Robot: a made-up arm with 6 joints.
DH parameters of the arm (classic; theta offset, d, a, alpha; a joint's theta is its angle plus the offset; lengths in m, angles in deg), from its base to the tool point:
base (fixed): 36.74 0 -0.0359 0
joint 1: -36.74 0.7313 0.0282 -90
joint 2: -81.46 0 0.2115 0
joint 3: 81.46 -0.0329 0.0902 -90
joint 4: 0 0.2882 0.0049 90
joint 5: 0 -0.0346 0.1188 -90
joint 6: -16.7 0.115 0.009 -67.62
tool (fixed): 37.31 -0.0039 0 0
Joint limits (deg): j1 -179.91..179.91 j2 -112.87..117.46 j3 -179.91..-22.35 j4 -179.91..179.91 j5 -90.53..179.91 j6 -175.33..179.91
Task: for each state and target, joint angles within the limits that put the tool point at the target. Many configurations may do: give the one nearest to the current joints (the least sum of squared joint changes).
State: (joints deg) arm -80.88 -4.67 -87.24 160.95 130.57 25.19
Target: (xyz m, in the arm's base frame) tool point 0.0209 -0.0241 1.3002
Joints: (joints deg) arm -78.82 -29.29 -102.20 162.40 137.89 25.10
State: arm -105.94 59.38 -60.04 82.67 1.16 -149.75
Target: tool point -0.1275 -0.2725 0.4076
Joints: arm -83.40 54.02 -49.59 89.76 9.50 -149.90
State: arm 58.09 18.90 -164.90 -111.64 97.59 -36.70
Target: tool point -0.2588 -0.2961 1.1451
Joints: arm 26.28 -21.94 -179.91 -127.53 130.17 -38.62
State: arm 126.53 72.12 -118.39 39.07 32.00 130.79
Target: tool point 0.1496 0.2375 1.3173
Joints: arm 84.36 19.49 -157.84 42.39 -2.46 130.22
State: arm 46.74 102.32 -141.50 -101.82 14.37 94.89
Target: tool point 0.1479 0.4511 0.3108
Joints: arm 59.48 108.25 -135.18 -104.93 7.34 94.63
